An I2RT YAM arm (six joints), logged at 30 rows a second.
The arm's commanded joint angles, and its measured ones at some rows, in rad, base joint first. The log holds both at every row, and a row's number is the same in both.
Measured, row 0:
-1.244, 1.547, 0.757, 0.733, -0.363, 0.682
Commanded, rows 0 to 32:
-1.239, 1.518, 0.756, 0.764, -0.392, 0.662
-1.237, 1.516, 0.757, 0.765, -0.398, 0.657
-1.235, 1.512, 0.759, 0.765, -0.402, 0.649
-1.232, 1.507, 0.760, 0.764, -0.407, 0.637
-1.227, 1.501, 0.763, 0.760, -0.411, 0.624
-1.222, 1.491, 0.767, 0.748, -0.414, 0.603
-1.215, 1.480, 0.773, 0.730, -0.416, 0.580
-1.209, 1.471, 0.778, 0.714, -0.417, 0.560
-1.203, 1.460, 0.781, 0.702, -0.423, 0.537
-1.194, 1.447, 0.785, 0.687, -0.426, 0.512
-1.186, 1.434, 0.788, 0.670, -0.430, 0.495
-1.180, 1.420, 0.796, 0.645, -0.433, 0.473
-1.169, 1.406, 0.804, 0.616, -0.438, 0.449
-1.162, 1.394, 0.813, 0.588, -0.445, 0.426
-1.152, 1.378, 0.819, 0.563, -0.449, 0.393
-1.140, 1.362, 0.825, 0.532, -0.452, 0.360
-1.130, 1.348, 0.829, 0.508, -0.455, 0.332
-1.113, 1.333, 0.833, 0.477, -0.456, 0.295
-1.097, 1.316, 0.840, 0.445, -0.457, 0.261
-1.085, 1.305, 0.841, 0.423, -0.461, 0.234
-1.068, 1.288, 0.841, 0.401, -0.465, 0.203
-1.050, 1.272, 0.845, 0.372, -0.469, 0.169
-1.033, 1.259, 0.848, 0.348, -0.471, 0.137
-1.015, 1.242, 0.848, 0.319, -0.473, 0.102
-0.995, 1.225, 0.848, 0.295, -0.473, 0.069
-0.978, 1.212, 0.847, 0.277, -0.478, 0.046
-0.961, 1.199, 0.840, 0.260, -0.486, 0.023
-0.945, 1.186, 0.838, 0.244, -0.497, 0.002
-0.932, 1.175, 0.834, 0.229, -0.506, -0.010
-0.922, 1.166, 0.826, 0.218, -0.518, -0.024
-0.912, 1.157, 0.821, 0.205, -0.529, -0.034
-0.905, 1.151, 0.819, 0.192, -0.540, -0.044
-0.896, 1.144, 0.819, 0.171, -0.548, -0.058
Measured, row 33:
-0.911, 1.169, 0.818, 0.248, -0.501, 0.030
